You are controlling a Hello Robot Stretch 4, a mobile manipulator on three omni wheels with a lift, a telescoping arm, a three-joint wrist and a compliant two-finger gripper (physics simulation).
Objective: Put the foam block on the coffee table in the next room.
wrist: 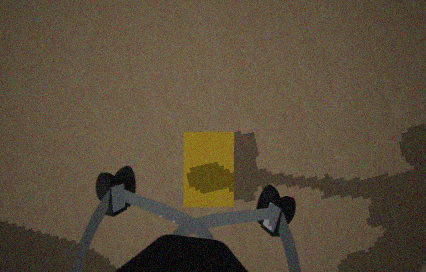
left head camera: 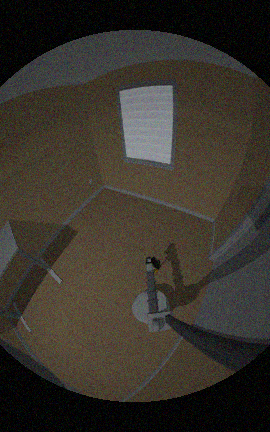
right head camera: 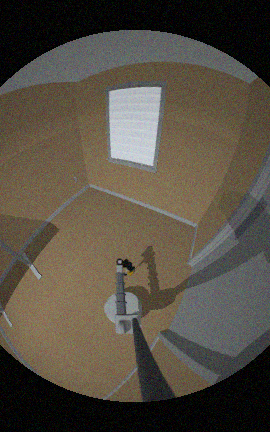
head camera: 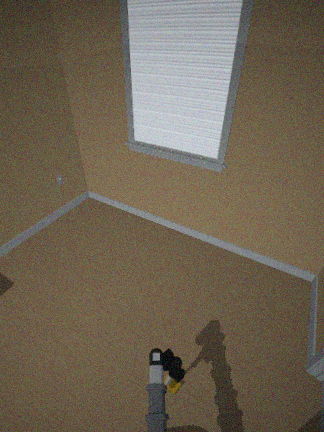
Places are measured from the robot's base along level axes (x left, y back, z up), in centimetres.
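Where they show: gripper, fingertip midpoint: (wrist: 197,192) (left head camera: 154,269) (right head camera: 129,271) (head camera: 172,382).
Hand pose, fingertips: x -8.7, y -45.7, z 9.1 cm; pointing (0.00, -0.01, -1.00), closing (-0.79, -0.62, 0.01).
Observation:
After its pixels a point has its place.
The foam block, a yellow rectangle (head camera: 174,386) @[x -10.2, y -45.4, z 1.8 cm] (left head camera: 156,270) @[x -12.2, y -45.4, z 1.6 cm] (right head camera: 131,273) @[x -11.8, y -44.1, z 1.7 cm] (wrist: 208,150) @[x -7.1, y -49.0, z 1.8 cm], lies flat on the brown floor by my wrist. A shadow crosses part of its top in the wrist view. My gripper (wrist: 197,192) @[x -8.7, y -45.7, z 9.1 cm] is open, its black pads wide apart, one to the left and one to the right of the block's lower end. It points down over the floor with nothing held between the pads. In the head views the black wrist hides part of the block and the fingertips are too small to make out. A coffee table cannot be identified in these views.
My round white base (left head camera: 142,306) @[x 8.6, y -1.1, z 18.7 cm] (right head camera: 112,307) @[x 10.8, y -1.0, z 18.7 cm] is on the floor behind the block. Furniture with pale-tipped legs (left head camera: 54,276) (right head camera: 35,271) stands at the left. A large grey surface (left head camera: 240,295) @[x -67.1, y 9.0, z 72.1 cm] (right head camera: 225,305) @[x -66.7, y 9.6, z 85.6 cm] is at the right. A wall with a window (head camera: 182,75) @[x -19.0, y -184.5, z 135.8 cm] is ahead.

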